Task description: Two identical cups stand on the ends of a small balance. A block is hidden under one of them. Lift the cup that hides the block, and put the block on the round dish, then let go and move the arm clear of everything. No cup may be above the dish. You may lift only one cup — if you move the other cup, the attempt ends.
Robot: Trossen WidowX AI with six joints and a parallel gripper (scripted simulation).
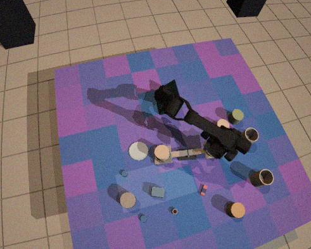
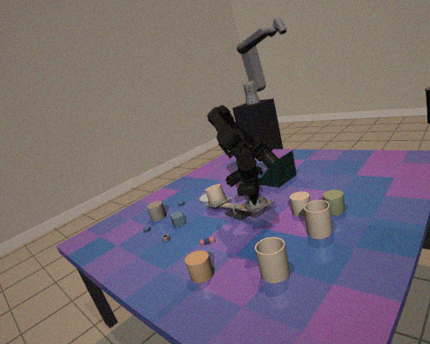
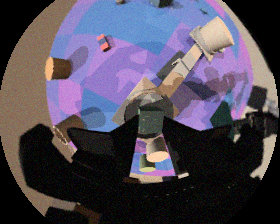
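Right now the round dish is 100 mm behind my gripper tip, 370 mm to the right of it and 80 mm below it. Also, from my gripper tip: greenish block right at my gripper tip; then green-topped cylinder 140 mm behind, 220 mm to the left, 50 mm below; then small balance 20 mm behind, 120 mm to the right, 60 mm below.
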